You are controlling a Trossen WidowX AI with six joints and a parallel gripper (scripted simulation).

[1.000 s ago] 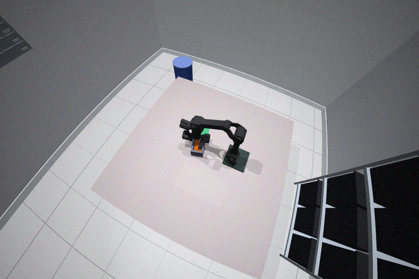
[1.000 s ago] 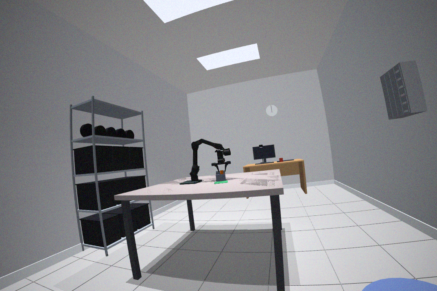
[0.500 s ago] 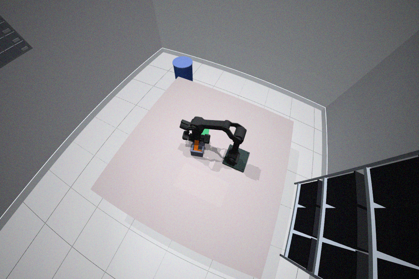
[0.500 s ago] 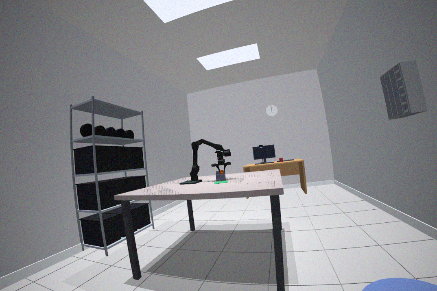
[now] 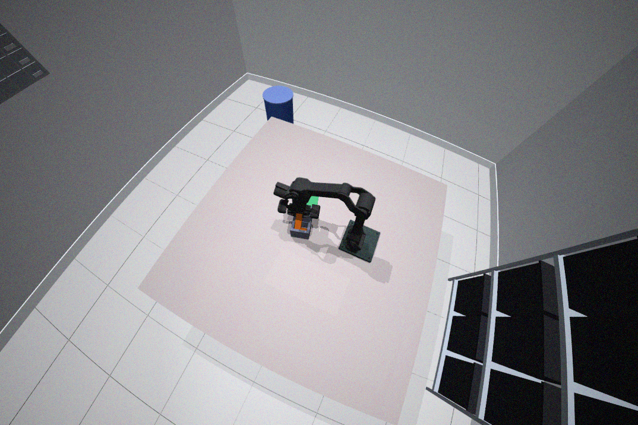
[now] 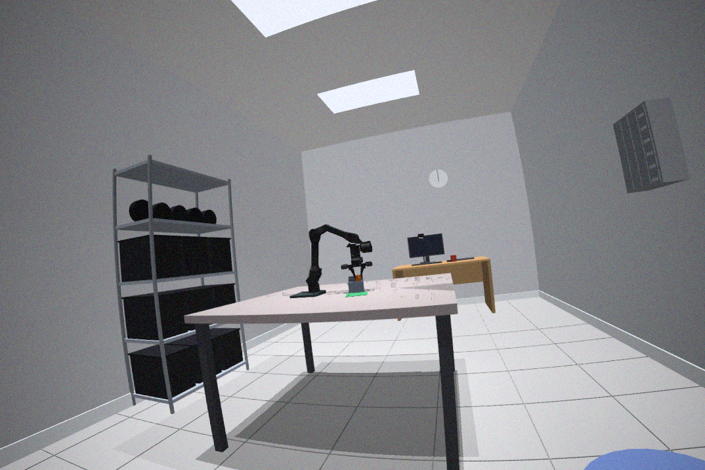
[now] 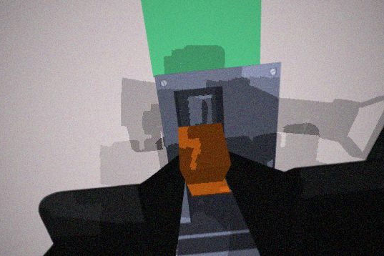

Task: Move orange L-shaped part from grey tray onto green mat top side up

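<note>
Right now my gripper tip is 14 cm to the left of the green mat, 8 cm above it and 4 cm short of it. Also, from my gripper tip: orange L-shaped part: 3 cm to the left, 3 cm below, 3 cm behind.
</note>
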